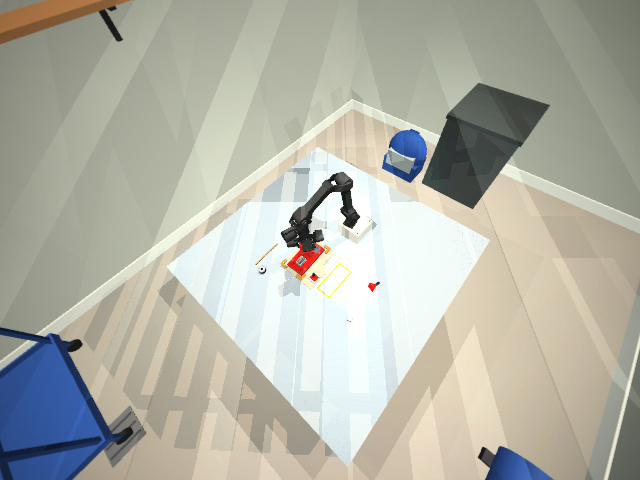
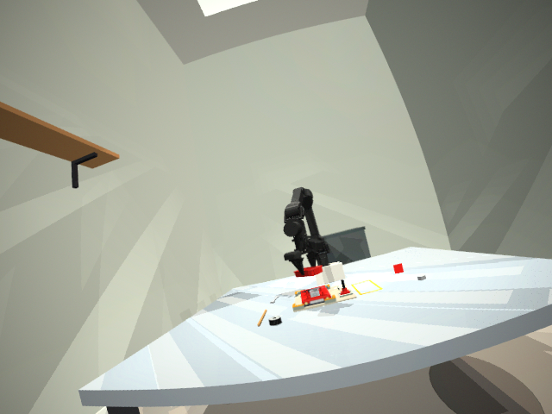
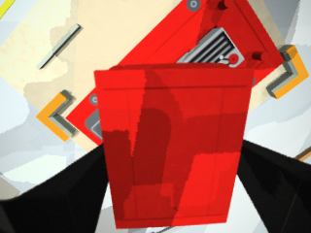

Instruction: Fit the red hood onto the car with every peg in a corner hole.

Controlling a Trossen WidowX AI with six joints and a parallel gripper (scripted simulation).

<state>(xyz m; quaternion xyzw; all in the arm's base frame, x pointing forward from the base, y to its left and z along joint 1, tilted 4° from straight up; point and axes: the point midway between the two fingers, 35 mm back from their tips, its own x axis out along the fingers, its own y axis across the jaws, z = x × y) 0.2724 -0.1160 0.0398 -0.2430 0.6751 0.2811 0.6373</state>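
The grey engine block is 6 cm ahead of my gripper tip and 8 cm below it. From my gripper tip the other things lie so: pencil: 11 cm ahead, 21 cm to the right, 10 cm below; then red hood: 1 cm above.
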